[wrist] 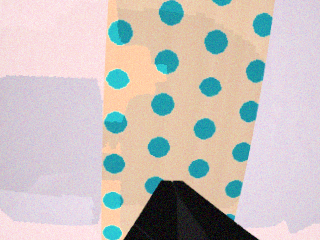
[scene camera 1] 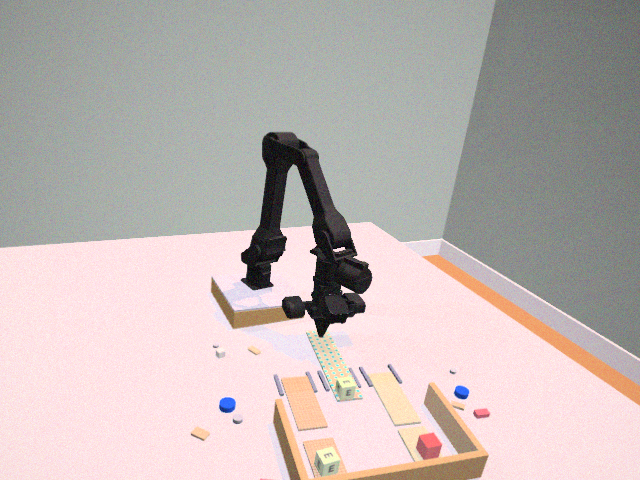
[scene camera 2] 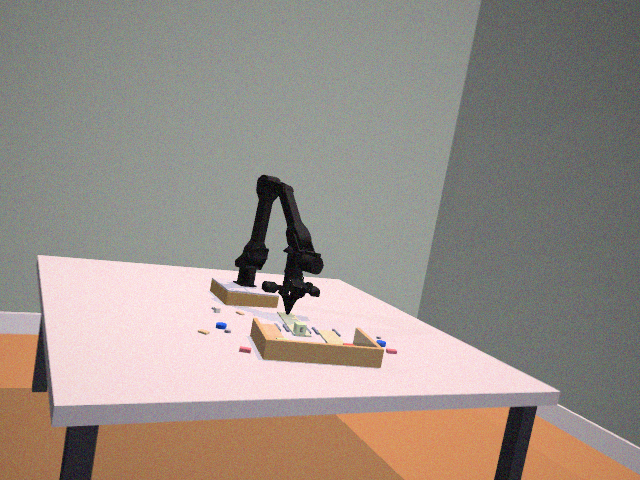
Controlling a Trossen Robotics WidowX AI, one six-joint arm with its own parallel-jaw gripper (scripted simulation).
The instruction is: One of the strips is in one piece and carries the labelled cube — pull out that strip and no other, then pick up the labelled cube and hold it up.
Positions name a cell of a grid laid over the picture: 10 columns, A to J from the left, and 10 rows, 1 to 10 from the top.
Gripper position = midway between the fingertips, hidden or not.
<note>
I see my gripper (scene camera 1: F8) and a dotted strip (scene camera 1: F8).
The dotted strip shows as well in the wrist view (wrist: F4). My gripper shows as well in the wrist view (wrist: F8) and in scene camera 2 (scene camera 2: E7).
</note>
